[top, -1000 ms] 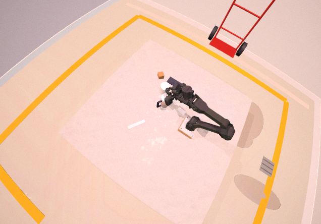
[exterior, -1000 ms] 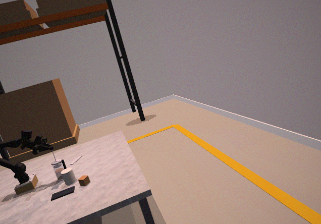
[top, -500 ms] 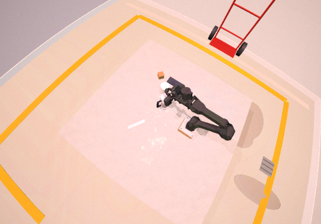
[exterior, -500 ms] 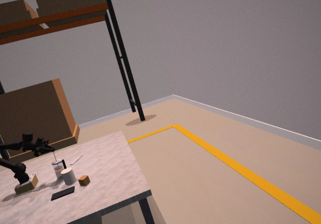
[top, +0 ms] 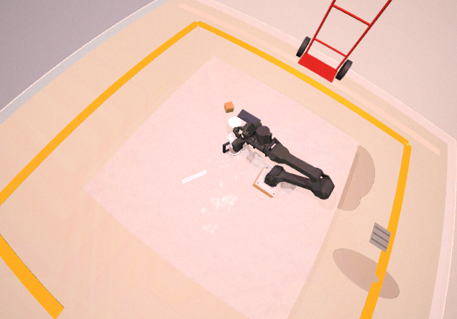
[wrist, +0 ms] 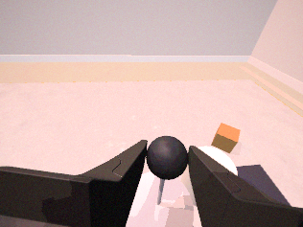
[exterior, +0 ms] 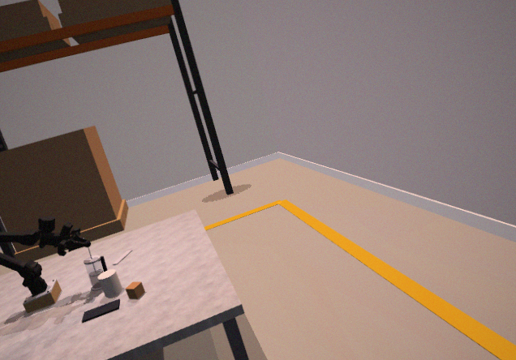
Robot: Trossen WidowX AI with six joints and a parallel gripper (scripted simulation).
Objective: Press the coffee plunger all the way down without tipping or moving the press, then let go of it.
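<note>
Right now the glass coffee press is 10 mm behind my gripper tip, 20 mm to the left of it and 120 mm below it.
</note>
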